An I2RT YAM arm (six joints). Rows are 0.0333 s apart.
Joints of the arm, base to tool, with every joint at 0 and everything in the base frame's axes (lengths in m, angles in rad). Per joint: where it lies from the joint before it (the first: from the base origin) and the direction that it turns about. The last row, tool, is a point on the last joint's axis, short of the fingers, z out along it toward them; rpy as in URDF.
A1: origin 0.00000 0.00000 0.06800 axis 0 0 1
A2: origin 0.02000 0.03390 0.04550 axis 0 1 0
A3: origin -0.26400 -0.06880 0.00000 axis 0 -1 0
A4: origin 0.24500 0.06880 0.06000 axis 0 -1 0
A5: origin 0.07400 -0.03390 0.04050 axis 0 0 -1
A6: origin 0.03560 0.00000 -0.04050 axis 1 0 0
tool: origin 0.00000 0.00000 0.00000 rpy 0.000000 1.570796 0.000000
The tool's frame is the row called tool.
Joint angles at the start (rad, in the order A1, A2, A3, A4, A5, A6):
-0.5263 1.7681 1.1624 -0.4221 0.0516 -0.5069
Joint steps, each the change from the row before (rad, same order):
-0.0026 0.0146 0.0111 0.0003 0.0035 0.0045
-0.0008 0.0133 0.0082 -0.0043 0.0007 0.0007
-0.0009 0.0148 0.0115 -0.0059 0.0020 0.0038
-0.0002 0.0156 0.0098 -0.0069 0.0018 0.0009
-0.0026 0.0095 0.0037 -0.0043 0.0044 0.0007
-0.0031 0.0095 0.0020 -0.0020 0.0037 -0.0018
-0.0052 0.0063 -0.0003 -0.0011 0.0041 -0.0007
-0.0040 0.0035 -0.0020 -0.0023 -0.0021 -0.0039
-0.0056 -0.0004 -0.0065 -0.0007 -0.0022 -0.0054
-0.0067 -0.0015 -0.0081 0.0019 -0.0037 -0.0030
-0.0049 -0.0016 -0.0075 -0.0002 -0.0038 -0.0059
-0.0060 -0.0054 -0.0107 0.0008 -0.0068 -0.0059
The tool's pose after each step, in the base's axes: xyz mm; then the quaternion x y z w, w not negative. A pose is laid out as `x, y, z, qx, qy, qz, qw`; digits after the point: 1 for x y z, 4 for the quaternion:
315.9, -186.9, 186.6, 0.0201, 0.9633, -0.1545, 0.2188
317.6, -188.2, 184.2, 0.0208, 0.9645, -0.1526, 0.2146
319.6, -189.9, 182.0, 0.0232, 0.9656, -0.1510, 0.2105
321.5, -191.2, 178.9, 0.0238, 0.9672, -0.1487, 0.2048
321.7, -192.6, 176.4, 0.0259, 0.9683, -0.1484, 0.1993
321.7, -194.1, 173.5, 0.0268, 0.9694, -0.1482, 0.1940
320.8, -196.0, 171.1, 0.0294, 0.9702, -0.1486, 0.1893
319.7, -197.0, 169.2, 0.0291, 0.9711, -0.1466, 0.1859
317.4, -198.0, 167.5, 0.0288, 0.9720, -0.1451, 0.1828
314.9, -199.2, 165.8, 0.0301, 0.9725, -0.1433, 0.1811
312.6, -199.8, 164.3, 0.0291, 0.9733, -0.1412, 0.1787
309.5, -200.2, 163.2, 0.0284, 0.9739, -0.1383, 0.1777

